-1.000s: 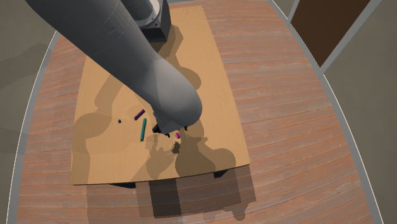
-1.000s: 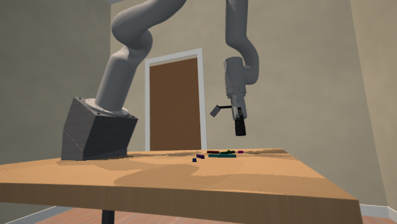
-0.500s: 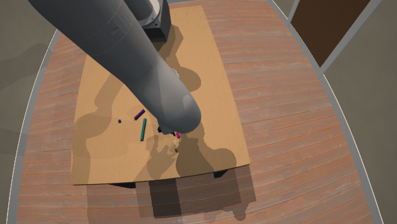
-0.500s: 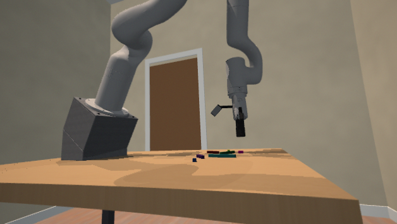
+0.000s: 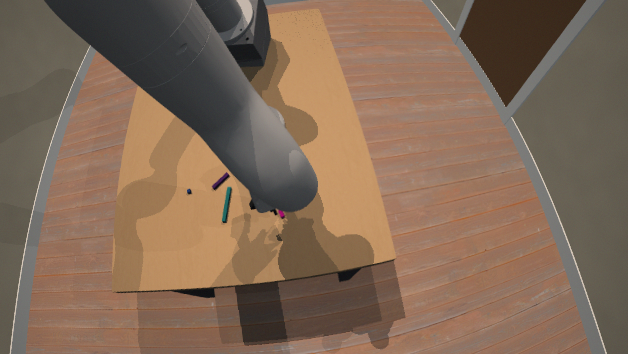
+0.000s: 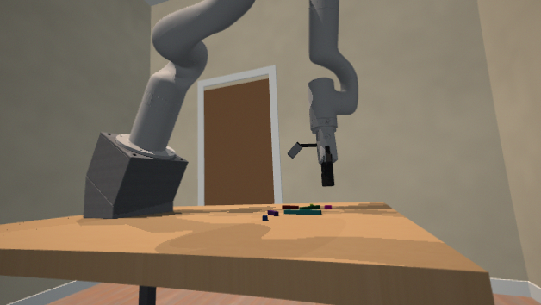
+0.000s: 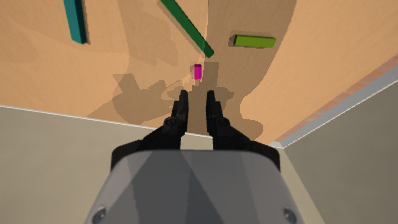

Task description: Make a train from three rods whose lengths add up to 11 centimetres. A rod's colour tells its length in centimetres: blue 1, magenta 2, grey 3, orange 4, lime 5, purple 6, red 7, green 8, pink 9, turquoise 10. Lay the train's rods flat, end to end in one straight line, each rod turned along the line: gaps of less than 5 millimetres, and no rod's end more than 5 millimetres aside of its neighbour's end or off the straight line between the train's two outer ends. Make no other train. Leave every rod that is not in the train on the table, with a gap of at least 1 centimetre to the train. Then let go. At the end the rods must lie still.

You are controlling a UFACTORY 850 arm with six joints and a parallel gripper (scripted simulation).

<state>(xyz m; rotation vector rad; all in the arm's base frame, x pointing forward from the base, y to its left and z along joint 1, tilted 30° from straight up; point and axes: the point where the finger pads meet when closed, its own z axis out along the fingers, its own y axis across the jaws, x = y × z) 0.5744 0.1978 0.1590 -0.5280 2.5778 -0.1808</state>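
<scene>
Right now my hand is 1 cm past the magenta rod and 8 cm above it. Also, from my hand: red rod (13 cm behind, 8 cm below); green rod (5 cm behind, 3 cm to the right, 8 cm below); lime rod (7 cm behind, 5 cm to the left, 8 cm below).
</scene>
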